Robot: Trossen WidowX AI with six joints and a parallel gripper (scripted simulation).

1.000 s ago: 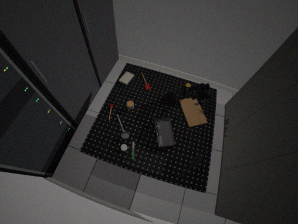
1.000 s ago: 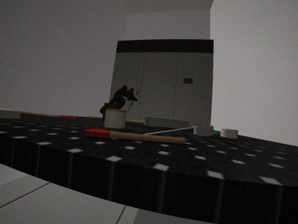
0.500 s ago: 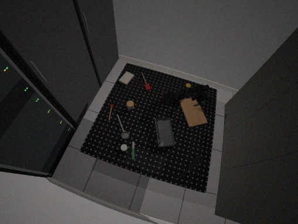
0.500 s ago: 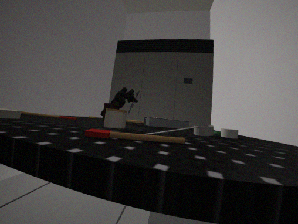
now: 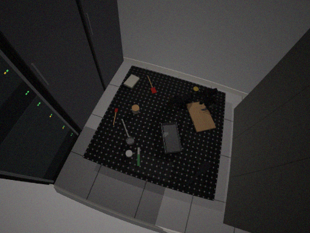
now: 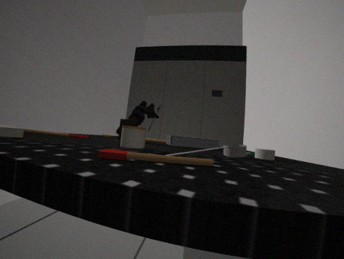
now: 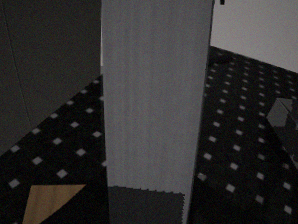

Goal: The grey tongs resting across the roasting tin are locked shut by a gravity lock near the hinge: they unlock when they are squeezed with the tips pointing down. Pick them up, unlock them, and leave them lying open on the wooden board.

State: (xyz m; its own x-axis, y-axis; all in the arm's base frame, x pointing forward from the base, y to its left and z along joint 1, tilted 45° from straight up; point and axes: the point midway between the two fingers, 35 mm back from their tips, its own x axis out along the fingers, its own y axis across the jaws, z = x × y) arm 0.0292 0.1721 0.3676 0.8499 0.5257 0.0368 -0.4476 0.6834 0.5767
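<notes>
The yellow lock piece is 30 mm behind my gripper tip, 20 mm to the right of it and 10 mm above it. Round my gripper tip: wooden board 50 mm behind, 30 mm to the right, 210 mm below; yellow disc 410 mm behind, 150 mm to the right, 210 mm below; grey roasting tin 320 mm ahead, 290 mm to the right, 190 mm below.
</notes>
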